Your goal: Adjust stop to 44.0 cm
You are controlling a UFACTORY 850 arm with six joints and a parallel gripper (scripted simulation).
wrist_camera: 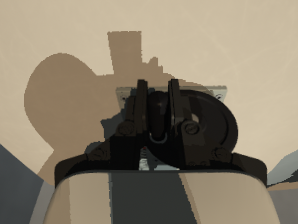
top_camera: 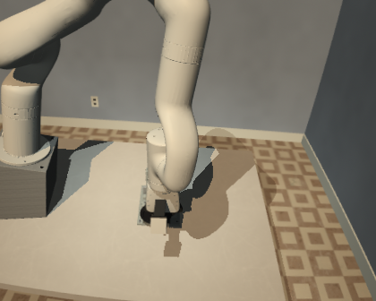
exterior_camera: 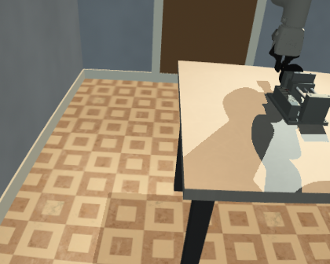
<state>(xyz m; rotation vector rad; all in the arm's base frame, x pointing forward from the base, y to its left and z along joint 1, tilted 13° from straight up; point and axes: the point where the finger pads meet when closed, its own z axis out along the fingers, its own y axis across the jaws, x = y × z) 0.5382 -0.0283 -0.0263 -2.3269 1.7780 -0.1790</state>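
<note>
My hand is 10 mm past the black handwheel, 20 mm to the right of it and 10 mm above it. From my hand the other things lie so: handwheel handle (10 mm to the left).
</note>
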